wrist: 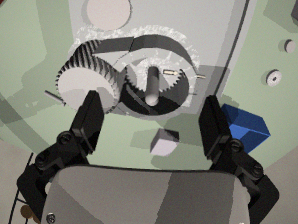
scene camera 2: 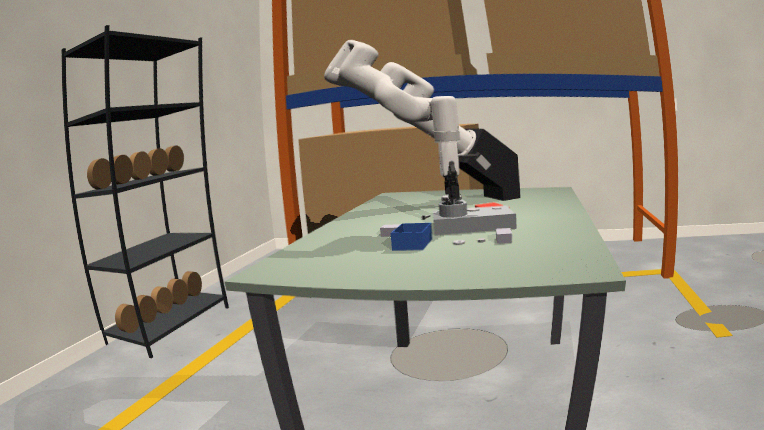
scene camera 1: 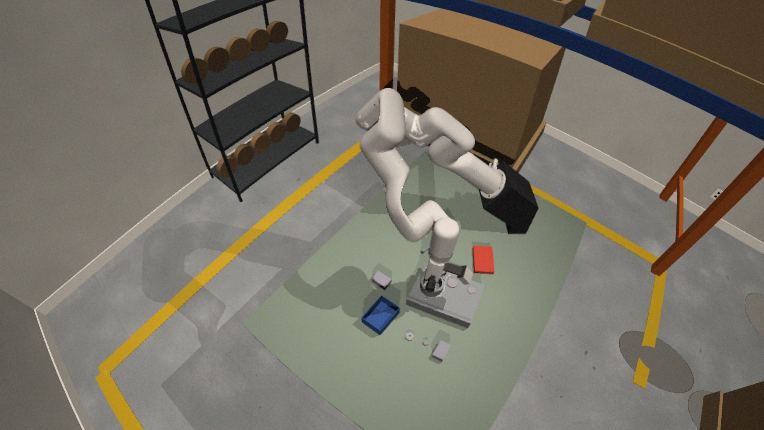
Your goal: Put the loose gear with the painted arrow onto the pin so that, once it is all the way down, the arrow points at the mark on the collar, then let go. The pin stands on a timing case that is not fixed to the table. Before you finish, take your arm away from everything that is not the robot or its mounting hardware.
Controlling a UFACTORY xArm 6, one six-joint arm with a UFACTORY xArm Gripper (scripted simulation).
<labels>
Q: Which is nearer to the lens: the grey toothed gear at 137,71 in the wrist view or the blue tray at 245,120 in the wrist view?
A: The grey toothed gear.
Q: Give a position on a grey timing case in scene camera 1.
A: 457,305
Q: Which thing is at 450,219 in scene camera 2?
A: A grey timing case.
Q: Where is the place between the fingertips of the gripper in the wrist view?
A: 152,105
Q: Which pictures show the blue tray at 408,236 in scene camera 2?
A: The wrist view, scene camera 2 and scene camera 1: all of them.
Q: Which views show the gripper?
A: The wrist view, scene camera 2 and scene camera 1: all of them.
</labels>
